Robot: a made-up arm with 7 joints. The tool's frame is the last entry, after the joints.
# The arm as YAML. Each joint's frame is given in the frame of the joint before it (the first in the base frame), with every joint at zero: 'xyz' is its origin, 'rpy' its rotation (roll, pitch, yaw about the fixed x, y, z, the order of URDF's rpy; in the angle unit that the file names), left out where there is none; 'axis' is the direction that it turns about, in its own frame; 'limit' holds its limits. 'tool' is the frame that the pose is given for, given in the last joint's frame.
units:
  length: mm
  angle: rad
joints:
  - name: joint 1
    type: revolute
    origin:
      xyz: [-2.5, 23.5, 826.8]
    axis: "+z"
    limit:
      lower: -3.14
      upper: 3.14
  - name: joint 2
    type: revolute
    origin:
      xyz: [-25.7, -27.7, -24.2]
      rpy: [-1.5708, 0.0, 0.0]
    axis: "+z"
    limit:
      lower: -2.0
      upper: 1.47
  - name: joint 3
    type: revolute
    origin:
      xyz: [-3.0, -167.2, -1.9]
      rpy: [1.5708, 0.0, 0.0]
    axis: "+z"
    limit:
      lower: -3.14
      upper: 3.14
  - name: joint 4
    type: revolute
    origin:
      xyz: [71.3, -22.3, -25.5]
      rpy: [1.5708, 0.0, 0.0]
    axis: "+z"
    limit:
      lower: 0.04
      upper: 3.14
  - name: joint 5
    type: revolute
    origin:
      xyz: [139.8, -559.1, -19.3]
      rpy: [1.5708, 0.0, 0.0]
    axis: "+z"
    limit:
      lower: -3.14
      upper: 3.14
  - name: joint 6
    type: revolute
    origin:
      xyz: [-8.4, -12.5, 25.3]
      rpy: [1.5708, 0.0, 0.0]
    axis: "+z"
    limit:
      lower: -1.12
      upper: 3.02
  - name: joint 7
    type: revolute
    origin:
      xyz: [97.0, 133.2, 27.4]
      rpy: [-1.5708, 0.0, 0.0]
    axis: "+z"
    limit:
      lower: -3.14
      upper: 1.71
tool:
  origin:
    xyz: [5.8, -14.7, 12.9]
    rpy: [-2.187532, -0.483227, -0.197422]
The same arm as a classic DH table. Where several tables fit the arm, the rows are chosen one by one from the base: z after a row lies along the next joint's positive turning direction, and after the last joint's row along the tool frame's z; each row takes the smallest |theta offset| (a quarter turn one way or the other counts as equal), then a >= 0, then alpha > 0; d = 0 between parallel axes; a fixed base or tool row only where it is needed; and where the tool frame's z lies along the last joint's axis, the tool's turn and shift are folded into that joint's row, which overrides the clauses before.
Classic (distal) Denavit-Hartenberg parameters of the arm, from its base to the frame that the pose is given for. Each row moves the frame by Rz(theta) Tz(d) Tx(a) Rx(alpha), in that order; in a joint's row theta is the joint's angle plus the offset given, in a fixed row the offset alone. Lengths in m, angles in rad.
base (fixed): d 0, theta offset -1.4648, a -0.0236, alpha 0
joint 1: d 0.8026, theta offset 1.4648, a -0.0257, alpha -1.5708
joint 2: d -0.0296, theta offset 0, a -0.003, alpha 1.5708
joint 3: d 0.1417, theta offset 0, a 0.0713, alpha 1.5708
joint 4: d 0.003, theta offset 0, a 0.1398, alpha 1.5708
joint 5: d 0.5844, theta offset 0, a -0.0084, alpha 1.5708
joint 6: d 0.0399, theta offset 0, a 0.097, alpha -1.5708
joint 7: d 0.1402, theta offset -0.5156, a 0.0123, alpha -2.1085
tool (fixed): d -0.0116, theta offset -0.5716, a 0, alpha 0
Joint limits (rad, base to tool): -3.14..3.14 -2..1.47 -3.14..3.14 0.04..3.14 -3.14..3.14 -1.12..3.02 -3.14..1.71

